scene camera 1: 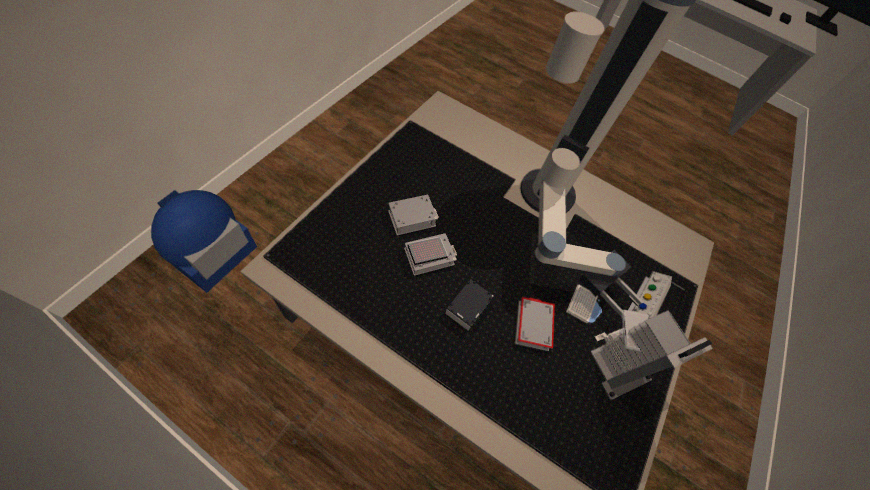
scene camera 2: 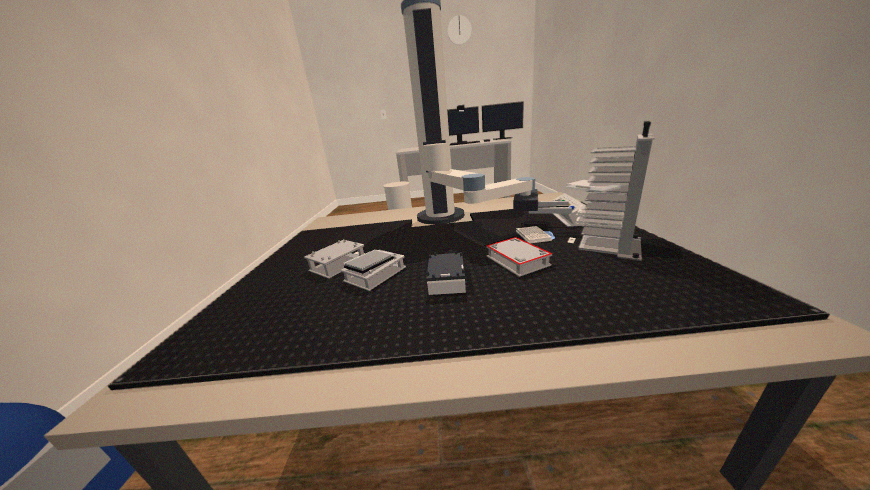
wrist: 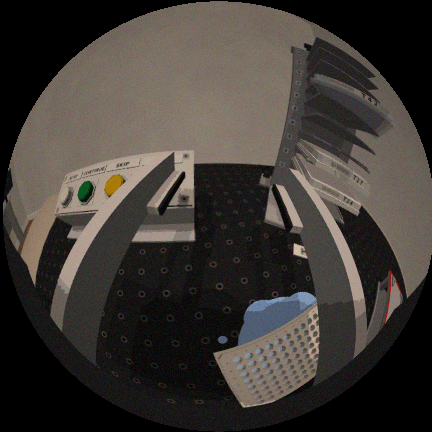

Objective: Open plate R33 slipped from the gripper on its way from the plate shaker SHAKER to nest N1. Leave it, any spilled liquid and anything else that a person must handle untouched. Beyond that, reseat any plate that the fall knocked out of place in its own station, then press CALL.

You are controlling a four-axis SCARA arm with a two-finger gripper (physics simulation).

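Seen in the pictures: gripper, fingertip midpoint: (scene camera 1: 633, 310) (scene camera 2: 570, 206) (wrist: 230, 168); arm's base, origin of the base link: (scene camera 2: 440, 216).
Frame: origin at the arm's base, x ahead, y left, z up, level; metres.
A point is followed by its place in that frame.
The gripper (scene camera 1: 633, 309) {x 0.385, y 0.484, z 0.103 m} (scene camera 2: 572, 210) {x 0.385, y 0.484, z 0.103 m} (wrist: 227, 200) {x 0.385, y 0.484, z 0.103 m} is shut to its narrow stance, empty, its fingertips by the CALL end of the button panel (scene camera 1: 662, 293) {x 0.242, y 0.563, z 0.094 m} (wrist: 175, 217) {x 0.342, y 0.511, z 0.037 m}. The blue CALL button (scene camera 1: 642, 306) {x 0.333, y 0.516, z 0.083 m} is beside the fingertips; a finger hides it in the wrist view, so contact cannot be told. Plate R33 (scene camera 1: 584, 303) {x 0.418, y 0.339, z 0.026 m} (scene camera 2: 533, 233) {x 0.426, y 0.333, z 0.027 m} (wrist: 280, 360) {x 0.398, y 0.344, z 0.026 m} lies on the mat, with blue liquid (scene camera 1: 593, 314) {x 0.440, y 0.376, z 0.027 m} (scene camera 2: 549, 235) {x 0.475, y 0.373, z 0.029 m} (wrist: 275, 320) beside it. In the plate rack, a plate labelled T42 (wrist: 350, 97) sticks out; plates T27 (wrist: 335, 167) {x 0.487, y 0.465, z 0.125 m} and T24 (wrist: 325, 195) {x 0.488, y 0.463, z 0.092 m} are lower.
The plate rack (scene camera 2: 636, 194) {x 0.644, y 0.532, z 0.202 m} (wrist: 298, 100) {x 0.531, y 0.589, z 0.202 m} stands beyond R33. A small pale piece (scene camera 1: 601, 336) {x 0.493, y 0.445, z 0.014 m} (scene camera 2: 571, 240) {x 0.498, y 0.442, z 0.015 m} (wrist: 300, 250) {x 0.485, y 0.450, z 0.015 m} lies near it. A red-edged nest (scene camera 1: 535, 322) {x 0.611, y 0.211, z 0.053 m} (scene camera 2: 519, 250) {x 0.614, y 0.219, z 0.053 m}, a dark-topped block (scene camera 1: 470, 303) {x 0.693, y -0.012, z 0.067 m} (scene camera 2: 446, 267) {x 0.705, y -0.014, z 0.068 m}, a nest holding a plate (scene camera 1: 427, 251) {x 0.617, y -0.244, z 0.076 m} (scene camera 2: 369, 261) {x 0.635, y -0.240, z 0.078 m} and another nest (scene camera 1: 412, 210) {x 0.497, y -0.394, z 0.069 m} (scene camera 2: 334, 250) {x 0.496, y -0.393, z 0.069 m} stand on the mat.
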